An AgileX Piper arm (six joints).
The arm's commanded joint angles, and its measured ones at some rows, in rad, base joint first. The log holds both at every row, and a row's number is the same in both.
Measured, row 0:
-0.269 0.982 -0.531 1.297 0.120 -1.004
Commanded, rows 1 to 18:
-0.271 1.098 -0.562 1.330 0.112 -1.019
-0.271 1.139 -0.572 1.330 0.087 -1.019
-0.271 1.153 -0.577 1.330 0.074 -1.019
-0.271 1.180 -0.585 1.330 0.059 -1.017
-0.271 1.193 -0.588 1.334 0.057 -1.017
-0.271 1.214 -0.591 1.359 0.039 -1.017
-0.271 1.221 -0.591 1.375 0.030 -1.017
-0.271 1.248 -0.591 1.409 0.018 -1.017
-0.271 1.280 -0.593 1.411 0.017 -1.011
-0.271 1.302 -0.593 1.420 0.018 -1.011
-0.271 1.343 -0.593 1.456 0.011 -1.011
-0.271 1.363 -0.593 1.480 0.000 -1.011
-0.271 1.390 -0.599 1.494 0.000 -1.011
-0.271 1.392 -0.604 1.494 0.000 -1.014
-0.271 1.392 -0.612 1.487 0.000 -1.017
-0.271 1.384 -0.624 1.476 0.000 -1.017
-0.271 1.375 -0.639 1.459 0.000 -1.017
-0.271 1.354 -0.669 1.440 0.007 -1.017
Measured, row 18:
-0.269 1.386 -0.605 1.479 0.000 -1.009
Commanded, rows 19 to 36:
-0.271 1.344 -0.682 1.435 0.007 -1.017
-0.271 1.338 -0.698 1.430 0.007 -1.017
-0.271 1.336 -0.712 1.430 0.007 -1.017
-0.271 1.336 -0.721 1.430 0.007 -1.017
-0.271 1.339 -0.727 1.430 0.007 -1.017
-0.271 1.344 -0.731 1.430 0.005 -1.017
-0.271 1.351 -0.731 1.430 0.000 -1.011
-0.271 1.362 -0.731 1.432 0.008 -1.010
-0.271 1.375 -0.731 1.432 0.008 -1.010
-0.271 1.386 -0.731 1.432 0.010 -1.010
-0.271 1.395 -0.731 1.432 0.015 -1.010
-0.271 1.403 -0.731 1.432 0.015 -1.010
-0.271 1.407 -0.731 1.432 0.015 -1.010
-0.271 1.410 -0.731 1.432 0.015 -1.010
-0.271 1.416 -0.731 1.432 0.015 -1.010
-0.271 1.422 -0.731 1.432 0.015 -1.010
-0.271 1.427 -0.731 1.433 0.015 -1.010
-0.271 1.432 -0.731 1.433 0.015 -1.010
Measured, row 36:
-0.269 1.412 -0.725 1.438 0.008 -1.009
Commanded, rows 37 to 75:
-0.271 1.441 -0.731 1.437 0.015 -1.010
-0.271 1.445 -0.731 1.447 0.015 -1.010
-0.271 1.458 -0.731 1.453 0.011 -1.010
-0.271 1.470 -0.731 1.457 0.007 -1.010
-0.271 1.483 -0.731 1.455 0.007 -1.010
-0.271 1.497 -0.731 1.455 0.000 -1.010
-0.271 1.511 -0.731 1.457 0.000 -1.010
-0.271 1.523 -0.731 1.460 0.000 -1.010
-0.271 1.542 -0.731 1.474 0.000 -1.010
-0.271 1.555 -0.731 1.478 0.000 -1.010
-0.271 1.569 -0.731 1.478 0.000 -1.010
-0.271 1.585 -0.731 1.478 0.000 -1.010
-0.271 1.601 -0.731 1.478 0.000 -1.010
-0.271 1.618 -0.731 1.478 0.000 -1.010
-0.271 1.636 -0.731 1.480 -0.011 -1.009
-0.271 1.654 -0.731 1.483 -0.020 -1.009
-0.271 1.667 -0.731 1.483 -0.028 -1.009
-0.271 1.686 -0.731 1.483 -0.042 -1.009
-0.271 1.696 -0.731 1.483 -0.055 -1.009
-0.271 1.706 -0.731 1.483 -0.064 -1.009
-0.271 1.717 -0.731 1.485 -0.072 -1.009
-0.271 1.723 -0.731 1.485 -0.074 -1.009
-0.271 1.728 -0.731 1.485 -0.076 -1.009
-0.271 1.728 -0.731 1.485 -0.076 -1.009
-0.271 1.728 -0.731 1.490 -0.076 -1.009
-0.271 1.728 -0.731 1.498 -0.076 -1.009
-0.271 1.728 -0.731 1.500 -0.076 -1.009
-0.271 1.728 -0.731 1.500 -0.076 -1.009
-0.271 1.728 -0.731 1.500 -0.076 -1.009
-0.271 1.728 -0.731 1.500 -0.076 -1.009
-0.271 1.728 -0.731 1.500 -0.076 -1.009
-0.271 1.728 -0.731 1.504 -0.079 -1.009
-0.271 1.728 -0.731 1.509 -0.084 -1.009
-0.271 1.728 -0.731 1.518 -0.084 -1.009
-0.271 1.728 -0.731 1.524 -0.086 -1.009
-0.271 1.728 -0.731 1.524 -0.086 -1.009
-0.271 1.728 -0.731 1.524 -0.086 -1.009
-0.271 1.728 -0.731 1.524 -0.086 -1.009
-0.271 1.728 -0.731 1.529 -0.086 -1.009
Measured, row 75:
-0.261 1.684 -0.752 1.516 -0.019 -1.005
